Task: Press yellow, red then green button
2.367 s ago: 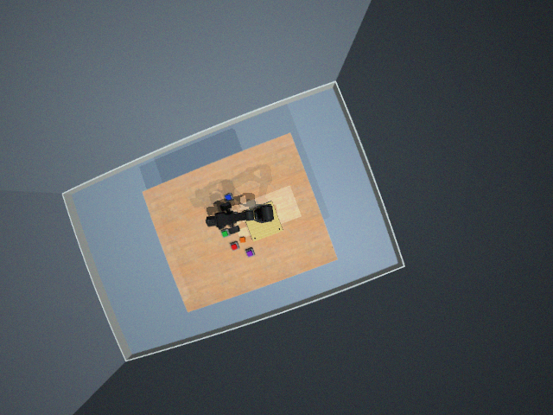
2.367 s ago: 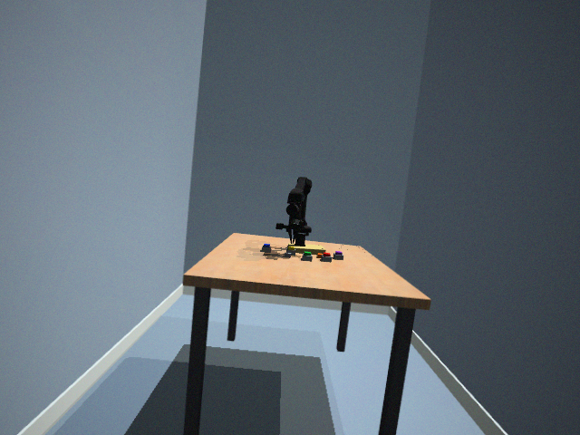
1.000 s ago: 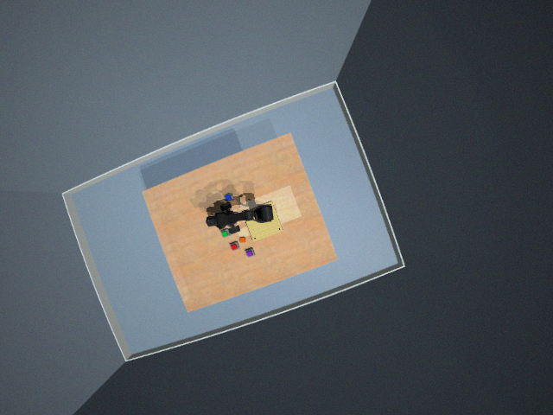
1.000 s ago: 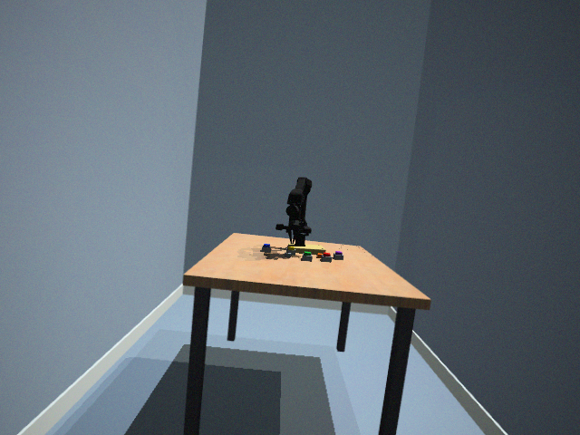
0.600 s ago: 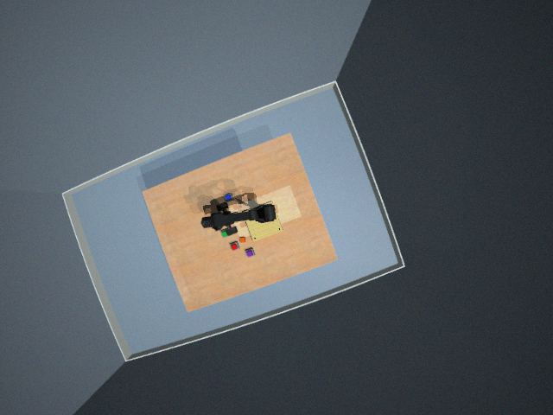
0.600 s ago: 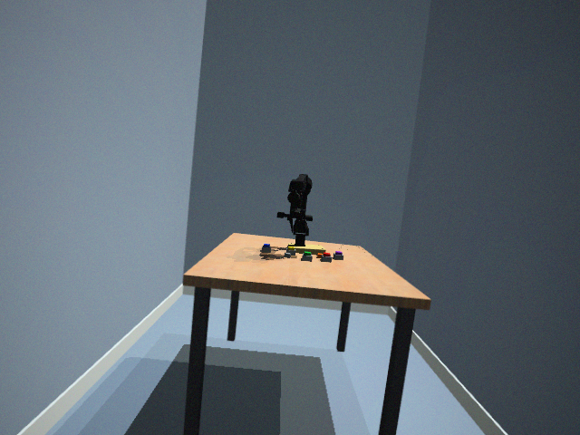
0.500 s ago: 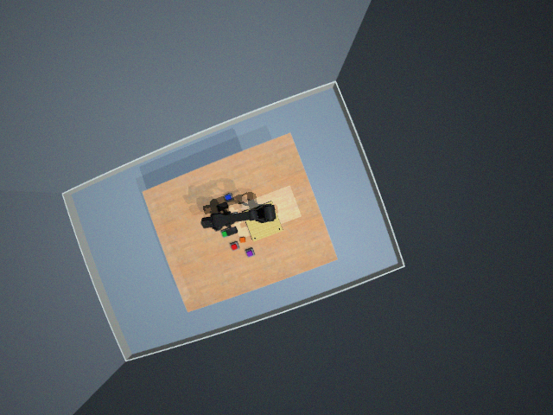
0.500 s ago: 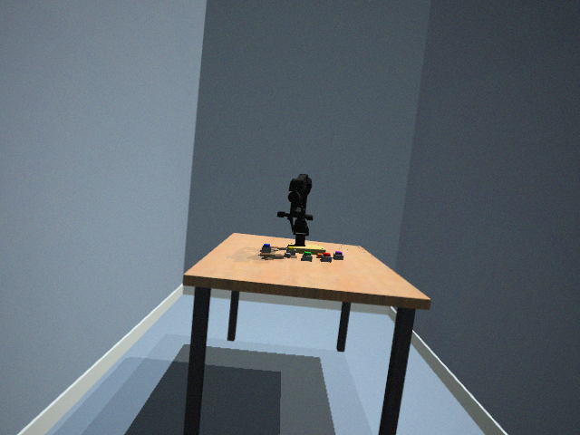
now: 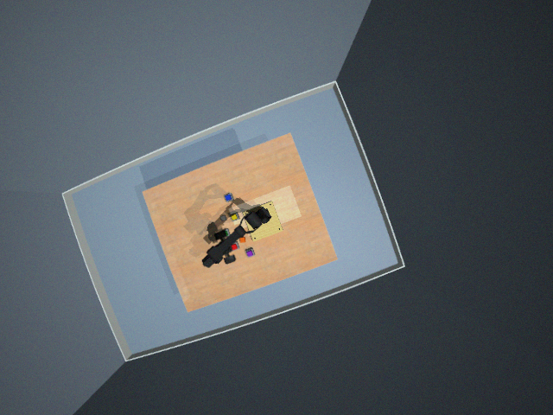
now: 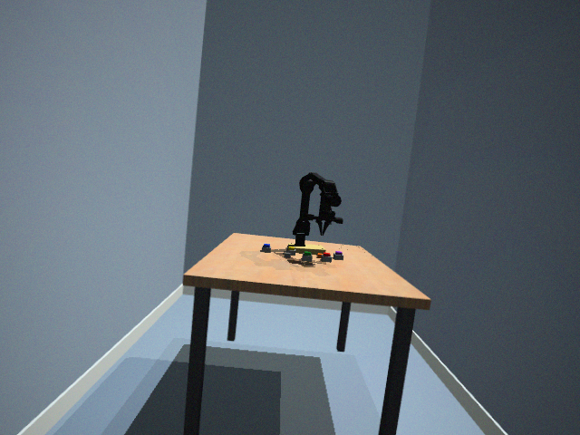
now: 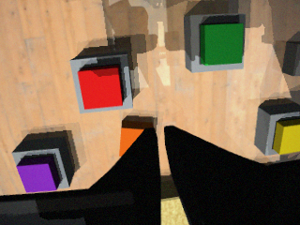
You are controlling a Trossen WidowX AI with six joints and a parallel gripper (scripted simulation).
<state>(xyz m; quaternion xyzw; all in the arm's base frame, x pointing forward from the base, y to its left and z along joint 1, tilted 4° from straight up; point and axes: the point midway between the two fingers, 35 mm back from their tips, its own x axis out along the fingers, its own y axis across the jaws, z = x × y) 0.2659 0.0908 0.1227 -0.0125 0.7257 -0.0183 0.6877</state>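
Right now my gripper tip is 40 mm to the right of the red button and 100 mm above it. Also, from my gripper tip: green button 30 mm ahead, 70 mm to the right, 100 mm below; then purple button 80 mm behind, 110 mm to the left, 100 mm below; then orange block 60 mm behind, 10 mm to the left, 120 mm below.
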